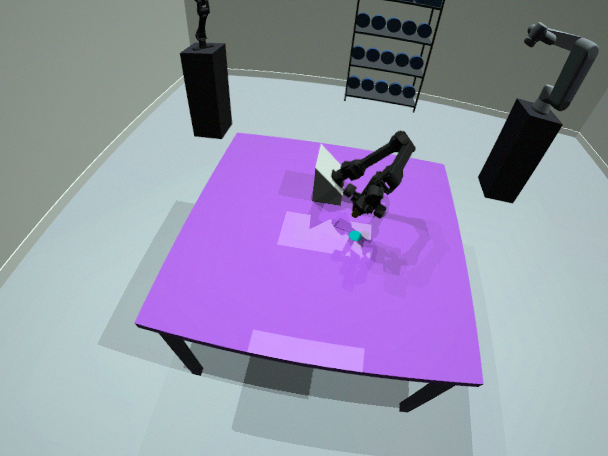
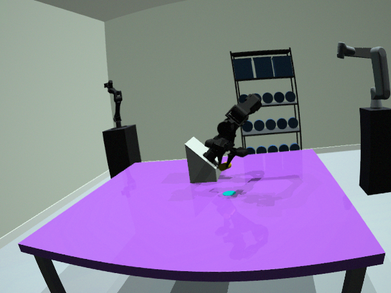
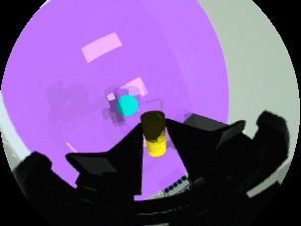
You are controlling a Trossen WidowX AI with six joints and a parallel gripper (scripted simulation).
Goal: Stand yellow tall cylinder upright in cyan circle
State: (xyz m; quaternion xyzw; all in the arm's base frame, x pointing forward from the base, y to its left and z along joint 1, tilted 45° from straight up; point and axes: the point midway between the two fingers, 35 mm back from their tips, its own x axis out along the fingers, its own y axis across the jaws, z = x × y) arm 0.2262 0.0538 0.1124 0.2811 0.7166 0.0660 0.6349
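My gripper tip is now 120 mm above the cyan circle, 20 mm to the right of it and 20 mm short of it. From my gripper tip the other things lie so: yellow tall cylinder (20 mm behind, 10 mm to the left).
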